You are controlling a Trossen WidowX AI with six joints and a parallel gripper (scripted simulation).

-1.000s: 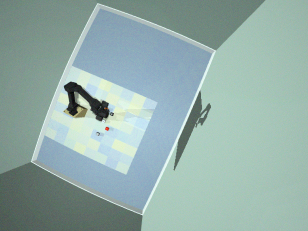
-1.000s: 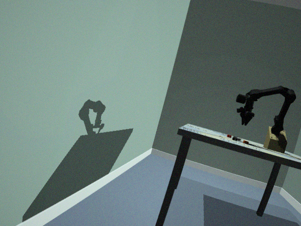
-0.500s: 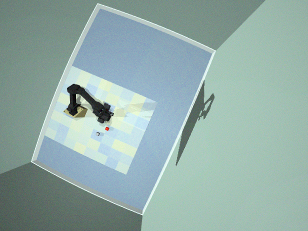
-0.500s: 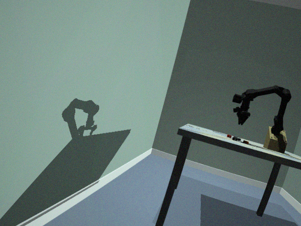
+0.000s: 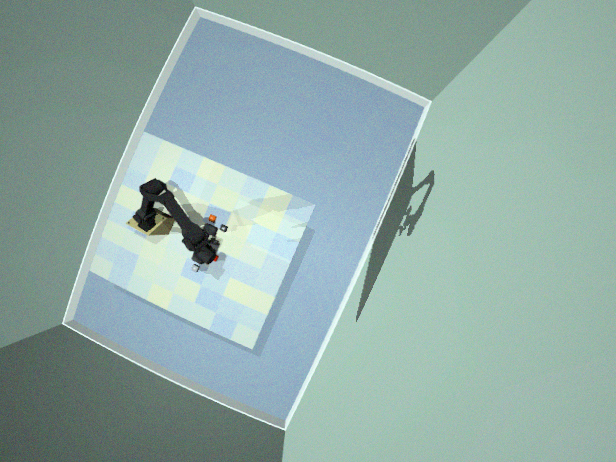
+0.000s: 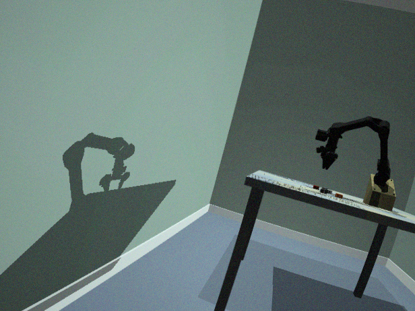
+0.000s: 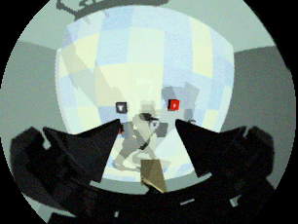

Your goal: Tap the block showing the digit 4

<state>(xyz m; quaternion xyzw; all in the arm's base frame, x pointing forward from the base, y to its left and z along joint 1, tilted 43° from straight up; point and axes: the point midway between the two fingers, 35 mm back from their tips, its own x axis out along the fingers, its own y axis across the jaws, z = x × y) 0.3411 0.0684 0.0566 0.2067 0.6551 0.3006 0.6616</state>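
My gripper tip is now 1 cm short of the red block, 9 cm to the left of it and 12 cm above it. From my gripper tip the other things lie so: white block (6 cm behind, 4 cm to the right, 12 cm below); then orange block (10 cm behind, 9 cm to the left, 12 cm below); then dark block (2 cm behind, 7 cm to the left, 12 cm below).
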